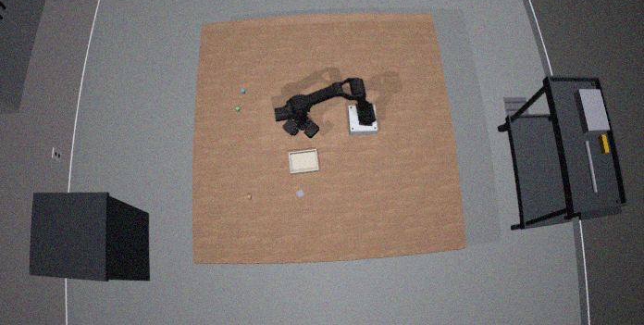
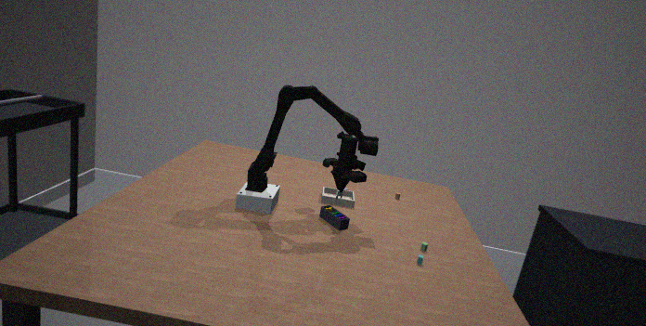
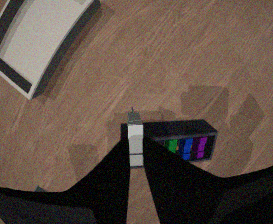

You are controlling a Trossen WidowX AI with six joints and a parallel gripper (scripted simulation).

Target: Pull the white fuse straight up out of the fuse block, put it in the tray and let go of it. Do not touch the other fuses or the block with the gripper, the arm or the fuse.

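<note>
Right now my gripper tip is 20 mm past the tray, 150 mm to the right of it and 90 mm above it. The rest, counted from my gripper tip: orange fuse 220 mm ahead, 330 mm to the left, 80 mm below; teal fuse 310 mm ahead, 200 mm to the right, 80 mm below; green fuse 320 mm ahead, 100 mm to the right, 80 mm below.
</note>
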